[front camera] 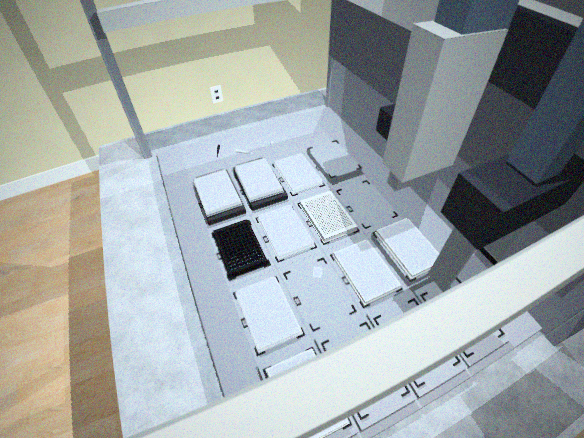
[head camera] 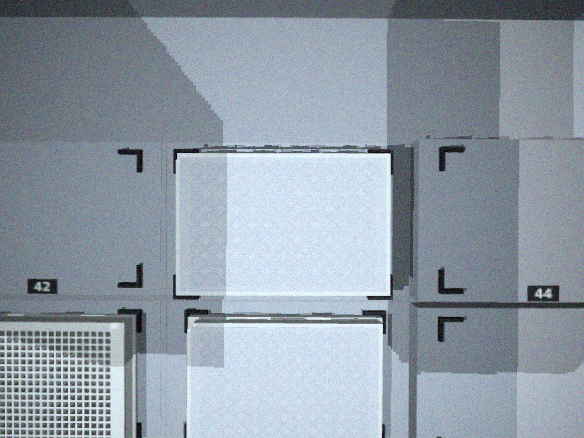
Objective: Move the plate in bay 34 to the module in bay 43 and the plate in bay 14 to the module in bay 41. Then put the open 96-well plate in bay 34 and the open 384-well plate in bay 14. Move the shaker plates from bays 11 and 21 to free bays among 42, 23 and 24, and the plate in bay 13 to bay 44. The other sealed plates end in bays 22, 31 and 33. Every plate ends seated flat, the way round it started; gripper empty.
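Seen in the pictures: gripper, fingertip midpoint: (front camera: 463, 268); robot's base at its link origin: (front camera: 196, 188).
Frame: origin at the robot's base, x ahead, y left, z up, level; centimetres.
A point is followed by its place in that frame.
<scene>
My gripper (front camera: 472, 260) @[x 52.6, y 32.0, z 16.1 cm] is at the right, near the front beam; one jaw shows, standing wide, and no plate shows with it. The other jaw is hidden. A sealed plate (front camera: 407, 250) @[x 40.1, y 34.7, z 3.3 cm] (head camera: 300, 225) @[x 40.1, y 36.1, z 3.3 cm] lies flat in bay 43. Module 41 (front camera: 342, 167) @[x 10.7, y 36.6, z 1.9 cm] is empty. Shaker plates (front camera: 218, 192) @[x 7.8, y 4.4, z 3.7 cm] (front camera: 260, 177) @[x 7.2, y 15.3, z 3.7 cm] sit in bays 11 and 21. Sealed plates also lie in bays 31 (front camera: 298, 172) @[x 7.1, y 25.6, z 1.4 cm], 22 (front camera: 286, 232) @[x 24.0, y 14.8, z 1.4 cm], 33 (front camera: 367, 272) @[x 40.1, y 25.4, z 1.4 cm] (head camera: 285, 380) @[x 39.3, y 26.2, z 1.4 cm] and 13 (front camera: 269, 314) @[x 40.2, y 4.4, z 1.4 cm]. The plate in bay 14 (front camera: 295, 364) @[x 50.7, y 4.8, z 2.9 cm] is partly hidden. The black 96-well plate (front camera: 240, 248) @[x 23.9, y 4.3, z 1.5 cm] is in 12, the white 384-well plate (front camera: 328, 216) @[x 23.8, y 25.4, z 1.4 cm] (head camera: 55, 380) @[x 24.6, y 26.1, z 1.4 cm] in 32.
The parked pipetting stage (front camera: 445, 100) hangs at the back right. The pale front beam (front camera: 350, 350) @[x 61.1, y 3.5, z 40.0 cm] crosses the view and hides the near bays. Bay 42 (front camera: 367, 200) @[x 22.2, y 37.2, z 0.0 cm] (head camera: 65, 215) @[x 24.4, y 36.6, z 0.0 cm], bay 44 (head camera: 480, 215) @[x 51.5, y 36.7, z 1.4 cm] and bay 23 (front camera: 317, 295) @[x 39.8, y 14.5, z 0.0 cm] hold no plate.
</scene>
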